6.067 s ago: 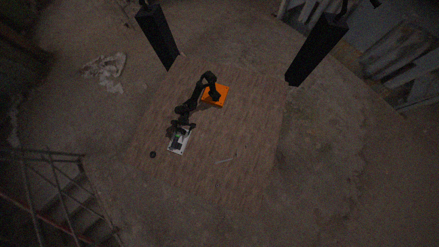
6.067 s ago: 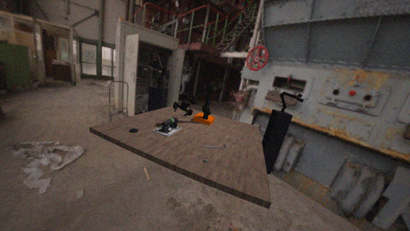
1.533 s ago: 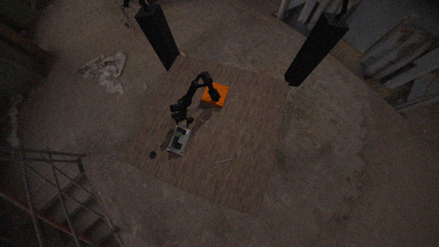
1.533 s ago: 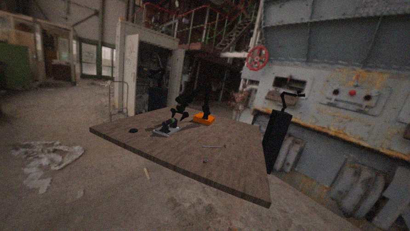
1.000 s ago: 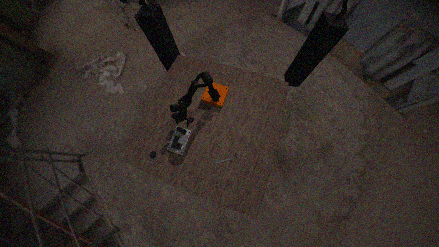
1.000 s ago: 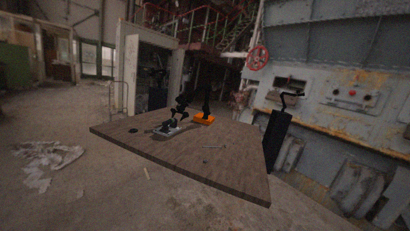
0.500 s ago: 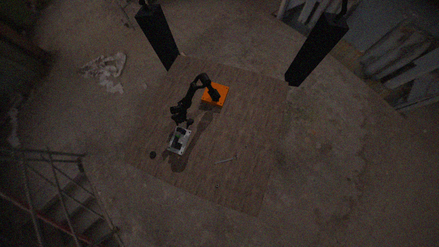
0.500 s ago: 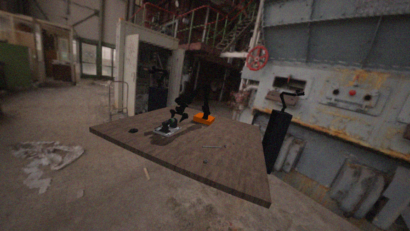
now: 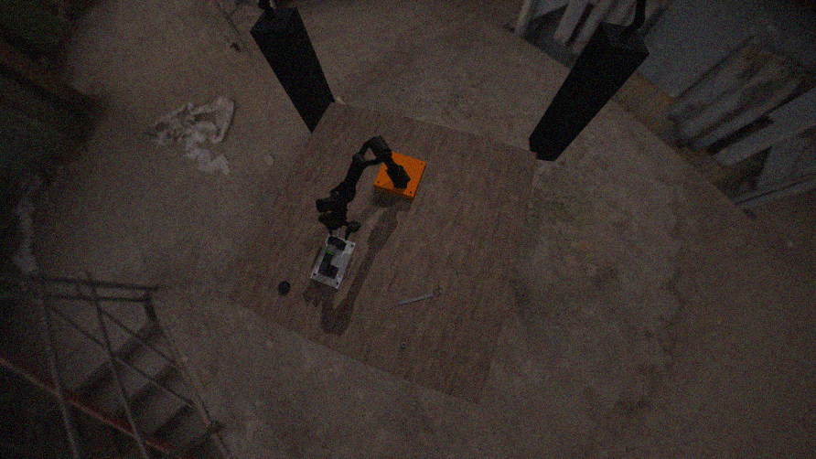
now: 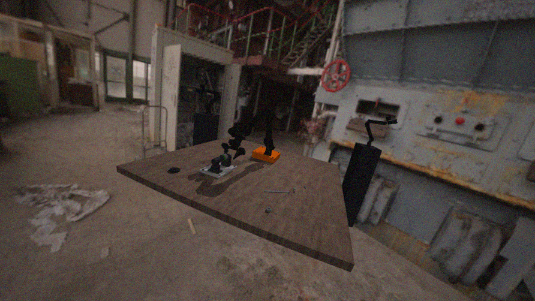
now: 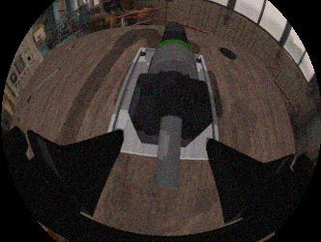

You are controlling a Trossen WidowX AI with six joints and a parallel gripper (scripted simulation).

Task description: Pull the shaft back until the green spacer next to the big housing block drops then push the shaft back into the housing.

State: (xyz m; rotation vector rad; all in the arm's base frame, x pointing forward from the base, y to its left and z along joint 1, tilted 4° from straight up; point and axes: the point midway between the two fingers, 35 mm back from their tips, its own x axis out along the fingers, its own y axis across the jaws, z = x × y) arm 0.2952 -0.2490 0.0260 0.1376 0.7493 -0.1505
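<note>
My gripper tip is now 50 mm short of the shaft, 20 mm below it and 10 mm to the left of it. From my gripper tip the other things lie so: spacer 80 mm ahead, 20 mm to the right, 20 mm above; then nut 430 mm ahead, 370 mm to the left, 50 mm below; then black disc 270 mm ahead, 250 mm to the right, 50 mm below.
</note>
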